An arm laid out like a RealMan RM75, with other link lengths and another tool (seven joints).
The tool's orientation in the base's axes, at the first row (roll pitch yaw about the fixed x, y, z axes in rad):
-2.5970 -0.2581 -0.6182
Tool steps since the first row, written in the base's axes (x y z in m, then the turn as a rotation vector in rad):
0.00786 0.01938 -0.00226 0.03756 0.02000 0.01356
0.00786 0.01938 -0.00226 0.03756 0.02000 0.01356
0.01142 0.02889 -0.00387 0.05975 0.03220 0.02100
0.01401 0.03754 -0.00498 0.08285 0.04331 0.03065
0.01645 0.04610 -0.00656 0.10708 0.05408 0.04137
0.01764 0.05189 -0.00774 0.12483 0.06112 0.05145
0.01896 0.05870 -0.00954 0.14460 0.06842 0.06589
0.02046 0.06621 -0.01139 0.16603 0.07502 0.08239
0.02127 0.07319 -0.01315 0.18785 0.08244 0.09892
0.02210 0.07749 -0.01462 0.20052 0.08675 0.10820
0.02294 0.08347 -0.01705 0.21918 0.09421 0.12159
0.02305 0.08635 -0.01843 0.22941 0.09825 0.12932
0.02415 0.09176 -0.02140 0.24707 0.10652 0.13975
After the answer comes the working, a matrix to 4 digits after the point.
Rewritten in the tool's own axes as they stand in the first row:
-0.00524 -0.01691 0.01136 0.02185 -0.03684 0.01266
-0.00524 -0.01691 0.01136 0.02185 -0.03684 0.01266
-0.00818 -0.02484 0.01720 0.03439 -0.05861 0.02072
-0.01127 -0.03198 0.02192 0.04883 -0.08100 0.02707
-0.01455 -0.03876 0.02692 0.06463 -0.10411 0.03298
-0.01715 -0.04311 0.03018 0.07724 -0.12149 0.03521
-0.02039 -0.04799 0.03431 0.09241 -0.14204 0.03488
-0.02389 -0.05346 0.03878 0.10981 -0.16373 0.03343
-0.02761 -0.05829 0.04268 0.12706 -0.18621 0.03239
-0.02974 -0.06120 0.04557 0.13700 -0.19911 0.03205
-0.03305 -0.06494 0.04975 0.15094 -0.21883 0.03210
-0.03493 -0.06652 0.05179 0.15871 -0.22979 0.03180
-0.03785 -0.06964 0.05638 0.17065 -0.24827 0.03406

The tool's axes in the first row as the columns of a matrix, in the base's axes (rounded; the answer above uses it unrounded):
0.7879 -0.3880 0.4782
-0.5604 -0.7737 0.2957
0.2552 -0.5009 -0.8270

